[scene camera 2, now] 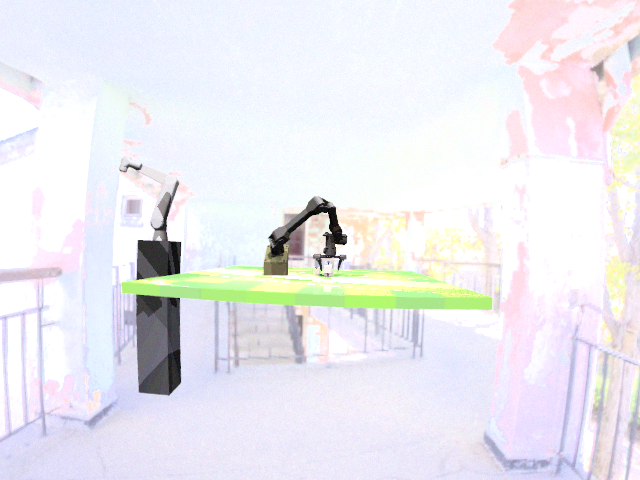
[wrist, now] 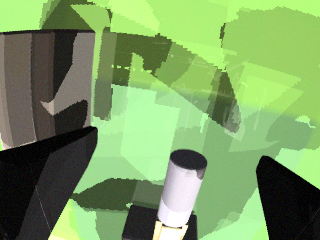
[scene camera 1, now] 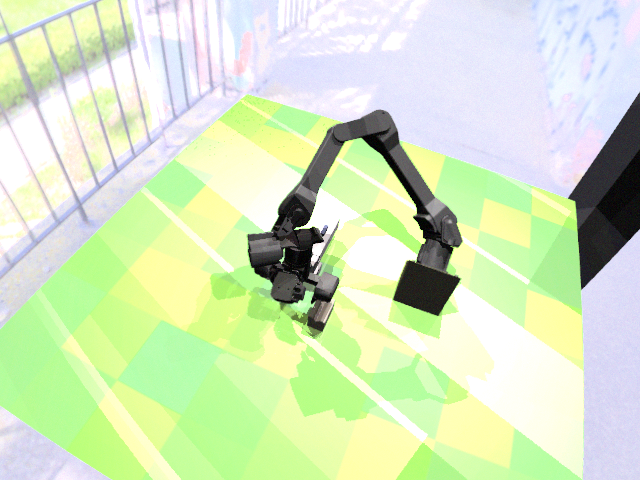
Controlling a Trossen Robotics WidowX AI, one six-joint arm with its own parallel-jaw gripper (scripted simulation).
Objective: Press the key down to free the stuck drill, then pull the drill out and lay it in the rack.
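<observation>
My gripper (scene camera 1: 294,295) is open and holds nothing, and I find the same gripper in the wrist view (wrist: 181,151). There is a dark rack (wrist: 53,67) as well.
</observation>
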